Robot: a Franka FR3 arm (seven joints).
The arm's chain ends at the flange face. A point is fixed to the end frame.
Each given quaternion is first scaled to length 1.
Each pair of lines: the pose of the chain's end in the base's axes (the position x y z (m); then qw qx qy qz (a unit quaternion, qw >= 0)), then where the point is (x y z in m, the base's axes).
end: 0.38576, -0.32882, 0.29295, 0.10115, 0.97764, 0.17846, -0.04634
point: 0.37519 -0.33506 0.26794
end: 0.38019, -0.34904, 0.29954, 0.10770, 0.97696, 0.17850, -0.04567
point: 0.36972 -0.35561 0.27458
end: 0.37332, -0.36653, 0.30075, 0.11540, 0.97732, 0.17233, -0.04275
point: 0.36302 -0.37335 0.27578
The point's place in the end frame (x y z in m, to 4 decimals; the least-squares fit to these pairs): -0.0088 -0.0026 0.0263
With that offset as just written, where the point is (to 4 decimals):
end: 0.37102, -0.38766, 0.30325, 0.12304, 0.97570, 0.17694, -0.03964
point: 0.3610 -0.3949 0.2783
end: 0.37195, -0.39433, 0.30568, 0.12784, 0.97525, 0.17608, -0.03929
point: 0.3620 -0.4018 0.2808
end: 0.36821, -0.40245, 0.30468, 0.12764, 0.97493, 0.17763, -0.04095
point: 0.3582 -0.4100 0.2798
